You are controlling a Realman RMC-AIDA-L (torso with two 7-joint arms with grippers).
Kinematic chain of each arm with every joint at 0, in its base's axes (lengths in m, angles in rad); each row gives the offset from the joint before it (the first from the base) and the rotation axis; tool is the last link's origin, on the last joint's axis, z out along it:
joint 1: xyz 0 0 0.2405 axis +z
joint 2: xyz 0 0 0 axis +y
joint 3: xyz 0 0 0.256 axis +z
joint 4: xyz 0 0 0 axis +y
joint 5: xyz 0 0 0.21 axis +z
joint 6: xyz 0 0 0 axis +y
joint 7: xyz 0 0 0.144 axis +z
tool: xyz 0 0 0
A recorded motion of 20 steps. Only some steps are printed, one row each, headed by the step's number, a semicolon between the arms.
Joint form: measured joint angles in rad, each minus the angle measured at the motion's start. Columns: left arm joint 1, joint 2, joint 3, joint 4, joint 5, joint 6, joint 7; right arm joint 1, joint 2, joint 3, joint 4, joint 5, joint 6, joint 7.
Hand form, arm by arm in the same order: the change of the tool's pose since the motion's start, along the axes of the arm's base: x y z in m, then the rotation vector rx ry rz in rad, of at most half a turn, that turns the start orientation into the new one. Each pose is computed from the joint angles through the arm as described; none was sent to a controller.
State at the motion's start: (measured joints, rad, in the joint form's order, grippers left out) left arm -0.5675 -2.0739 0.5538 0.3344 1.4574 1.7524 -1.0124; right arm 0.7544 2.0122 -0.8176 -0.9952 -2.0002 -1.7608 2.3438
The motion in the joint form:
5: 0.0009 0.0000 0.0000 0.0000 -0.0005 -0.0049 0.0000; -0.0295 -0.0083 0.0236 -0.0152 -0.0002 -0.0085 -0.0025
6: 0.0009 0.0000 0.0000 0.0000 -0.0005 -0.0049 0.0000; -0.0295 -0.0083 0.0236 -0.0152 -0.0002 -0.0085 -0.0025
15: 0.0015 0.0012 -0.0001 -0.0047 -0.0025 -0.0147 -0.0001; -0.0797 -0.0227 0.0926 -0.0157 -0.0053 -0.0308 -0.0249
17: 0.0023 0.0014 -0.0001 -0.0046 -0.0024 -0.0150 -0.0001; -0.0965 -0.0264 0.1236 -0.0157 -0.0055 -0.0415 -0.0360
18: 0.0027 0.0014 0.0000 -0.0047 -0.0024 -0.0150 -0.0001; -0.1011 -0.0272 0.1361 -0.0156 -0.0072 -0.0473 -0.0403
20: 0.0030 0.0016 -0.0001 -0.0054 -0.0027 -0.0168 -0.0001; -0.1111 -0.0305 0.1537 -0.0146 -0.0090 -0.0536 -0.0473
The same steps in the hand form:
5: -0.0007 0.0004 -0.0001 0.0009 0.0016 0.0055; 0.0114 -0.0027 0.0088 0.0248 0.0032 -0.0243
6: -0.0007 0.0004 -0.0001 0.0009 0.0016 0.0055; 0.0114 -0.0027 0.0088 0.0248 0.0032 -0.0243
15: -0.0021 0.0012 -0.0006 0.0008 0.0025 0.0176; 0.0359 -0.0095 0.0245 0.0688 0.0247 -0.0757
17: -0.0025 0.0011 -0.0005 0.0009 0.0029 0.0186; 0.0441 -0.0125 0.0305 0.0873 0.0377 -0.0911
18: -0.0026 0.0010 -0.0005 0.0008 0.0029 0.0190; 0.0467 -0.0137 0.0325 0.0925 0.0422 -0.0954
20: -0.0029 0.0011 -0.0006 0.0009 0.0031 0.0214; 0.0520 -0.0157 0.0361 0.1031 0.0472 -0.1049

